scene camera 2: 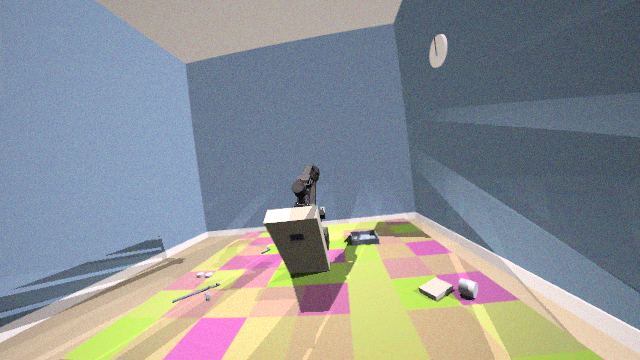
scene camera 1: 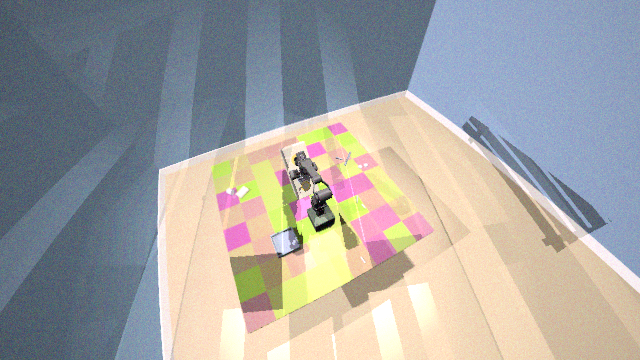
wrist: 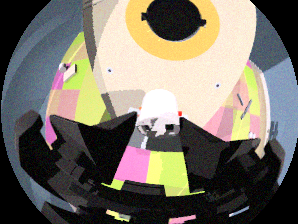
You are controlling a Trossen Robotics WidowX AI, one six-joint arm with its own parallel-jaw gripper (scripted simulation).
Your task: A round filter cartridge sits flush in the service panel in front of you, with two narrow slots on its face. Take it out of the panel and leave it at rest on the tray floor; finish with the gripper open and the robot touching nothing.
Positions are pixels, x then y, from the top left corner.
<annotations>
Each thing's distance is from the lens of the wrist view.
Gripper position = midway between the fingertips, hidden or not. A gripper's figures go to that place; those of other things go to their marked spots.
gripper (wrist: 158,117): 0.10 m
service panel (wrist: 199,58): 0.09 m
</annotations>
